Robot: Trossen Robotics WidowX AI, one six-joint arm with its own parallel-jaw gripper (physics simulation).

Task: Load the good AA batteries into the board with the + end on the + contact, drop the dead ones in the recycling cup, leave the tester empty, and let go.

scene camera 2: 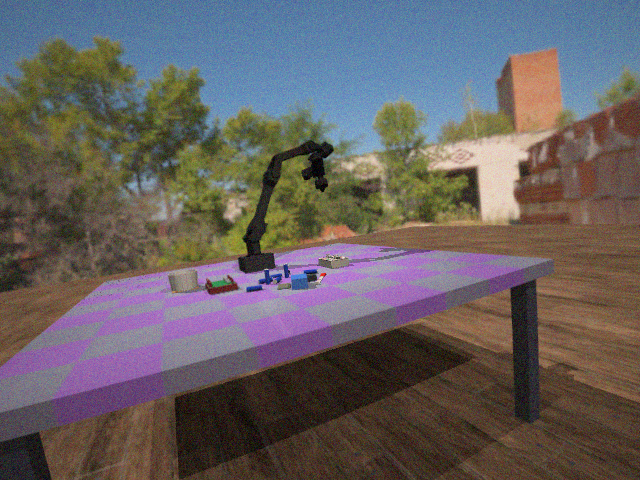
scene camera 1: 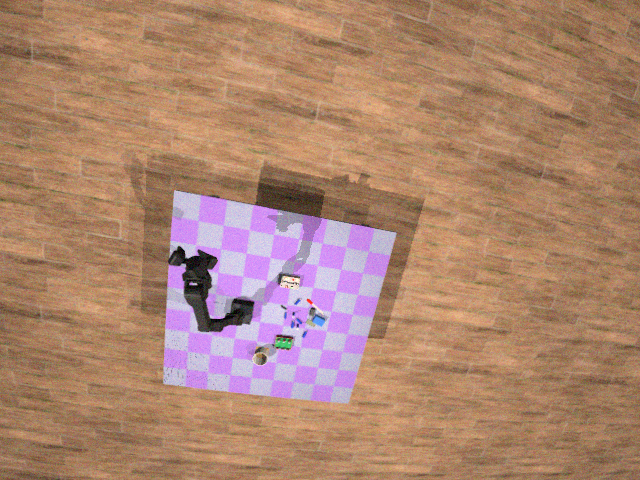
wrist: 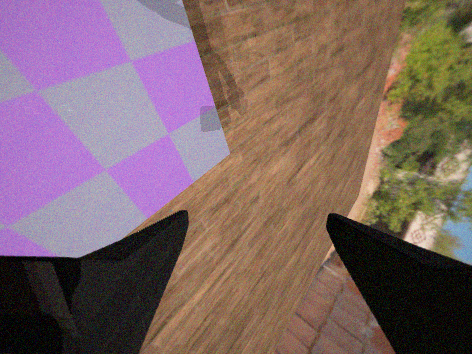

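Where they show: gripper, fingertip midpoint: (scene camera 1: 188,248) (wrist: 257,218); arm's base, origin of the base link: (scene camera 2: 254,255) (scene camera 1: 238,313).
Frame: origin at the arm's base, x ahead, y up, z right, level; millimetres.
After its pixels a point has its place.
Observation:
My gripper (scene camera 1: 192,254) @[x -169, y 285, z -463 mm] (scene camera 2: 314,179) @[x -169, y 285, z -463 mm] (wrist: 257,218) @[x -169, y 285, z -463 mm] is open and empty, high above the table's left part in scene view 1, away from the objects. Several blue batteries (scene camera 1: 304,334) @[x 414, y -45, z 138 mm] (scene camera 2: 254,288) @[x 423, y -50, z 142 mm] lie loose near the middle; two (scene camera 2: 267,276) @[x 370, y -33, z 80 mm] (scene camera 2: 285,270) @[x 334, y -32, z 2 mm] stand upright in scene view 2. Good and dead ones cannot be told apart. The green board (scene camera 1: 283,342) @[x 285, y -27, z 195 mm] (scene camera 2: 221,284) @[x 315, y -39, z 215 mm] has dark red ends; no battery is discernible in it. The pale round cup (scene camera 1: 260,357) @[x 145, y -54, z 343 mm] (scene camera 2: 183,281) @[x 196, y -25, z 315 mm] stands beside it; its contents are unclear. A cream box (scene camera 1: 290,281) @[x 286, y -29, z -226 mm] (scene camera 2: 333,261) @[x 339, y -34, z -186 mm] with dark and red marks looks like the tester.
A blue block (scene camera 1: 318,320) @[x 489, y -28, z 18 mm] (scene camera 2: 299,281) @[x 523, y -37, z 40 mm] sits beside the batteries, near a red-tipped white stick (scene camera 1: 310,301) @[x 425, y -56, z -94 mm] (scene camera 2: 323,275) @[x 432, y -55, z -88 mm] and small grey and olive pieces. The checkered table (scene camera 1: 369,253) @[x 745, y -59, z -446 mm] (scene camera 2: 206,356) @[x 816, y -59, z 350 mm] (wrist: 90,115) @[x -170, y -59, z -424 mm] has its edge and corner under the wrist view.

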